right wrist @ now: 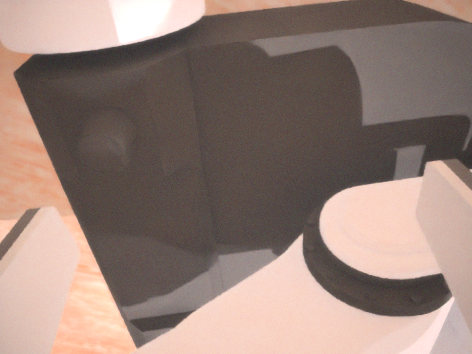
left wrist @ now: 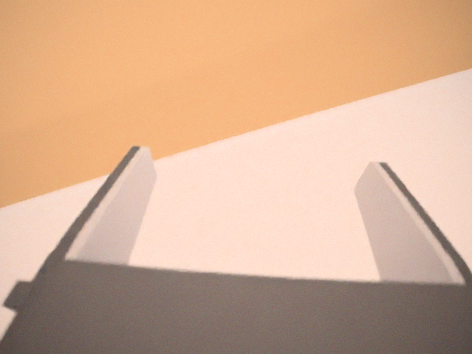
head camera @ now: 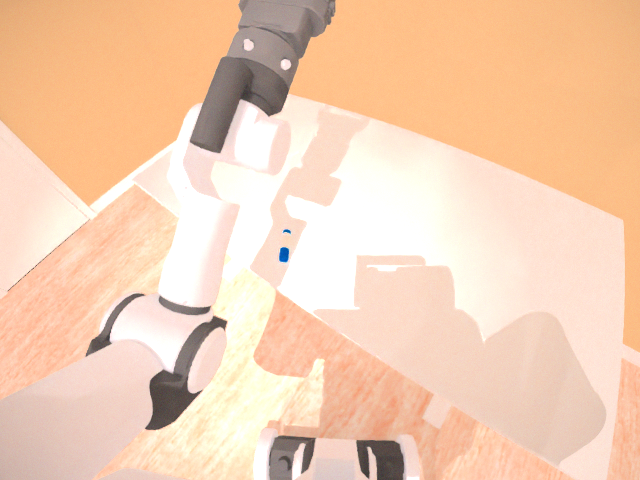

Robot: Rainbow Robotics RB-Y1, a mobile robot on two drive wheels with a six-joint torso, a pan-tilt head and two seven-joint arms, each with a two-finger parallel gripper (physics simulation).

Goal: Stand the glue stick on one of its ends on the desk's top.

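Frame: origin at the robot's base, x back, y down, z right, level; centimetres.
Seen in the pictures: left gripper, fingertip midpoint: [left wrist: 257, 168]; right gripper, fingertip midpoint: [right wrist: 238, 210].
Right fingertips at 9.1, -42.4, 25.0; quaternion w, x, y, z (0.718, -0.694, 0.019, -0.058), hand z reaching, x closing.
A point is followed by its place in that frame, as x, y, z.
The glue stick [head camera: 283, 254] {-52.6, -74.4, -13.7} lies on its side on the desk's top [head camera: 465, 206] {-70.8, -72.0, 36.7} [left wrist: 260, 225] {-65.4, -243.7, 0.3}, near the desk's lower left edge in the head view. It has blue ends and a pale middle, and lies in the arm's shadow. It does not show in either wrist view. My left gripper [left wrist: 257, 168] {-67.7, -125.3, -5.0} is open and empty above the desk near its far edge; in the head view its fingertips are not visible, and the arm passes left of the glue stick. My right gripper [right wrist: 238, 210] {9.1, -42.4, 25.0} is open, with nothing between its fingers, beside the robot's own body.
An orange wall [head camera: 465, 77] {-105.7, -94.4, 39.7} [left wrist: 200, 65] {-110.4, -179.6, 32.4} stands beyond the desk's far edge. A white door [head camera: 36, 206] {-110.0, -33.7, -203.4} is at the left of the head view. Wood floor [head camera: 361, 351] {-44.4, 0.0, 10.5} lies in front of the desk. The robot's dark base [right wrist: 250, 140] {12.8, -16.9, 12.4} fills much of the right wrist view.
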